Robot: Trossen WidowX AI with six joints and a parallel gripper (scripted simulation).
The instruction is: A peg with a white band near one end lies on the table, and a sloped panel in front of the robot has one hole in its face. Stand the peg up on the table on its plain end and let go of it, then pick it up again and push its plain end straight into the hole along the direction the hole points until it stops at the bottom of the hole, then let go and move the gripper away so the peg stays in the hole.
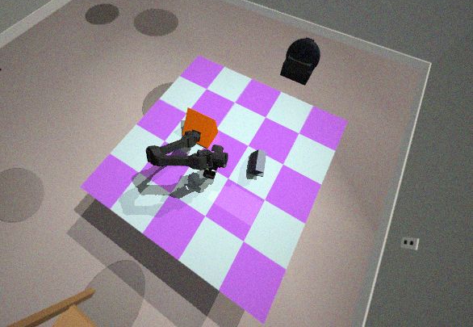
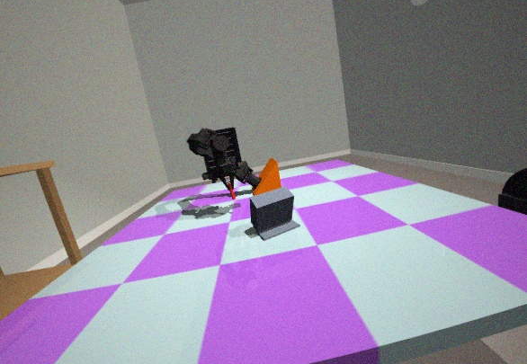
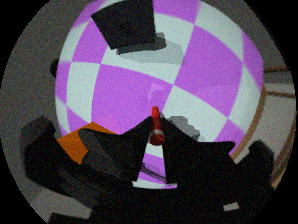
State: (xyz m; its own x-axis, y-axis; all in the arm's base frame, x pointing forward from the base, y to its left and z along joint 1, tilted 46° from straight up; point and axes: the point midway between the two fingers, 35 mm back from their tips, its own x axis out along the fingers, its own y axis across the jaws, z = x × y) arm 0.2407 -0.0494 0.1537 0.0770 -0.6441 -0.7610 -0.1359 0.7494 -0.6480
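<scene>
Now: gripper tip 200 mm short of the grey sloped panel, 120 mm to the right of it and 40 mm above it. Also, from my gripper tip: red peg: 20 mm above.
</scene>
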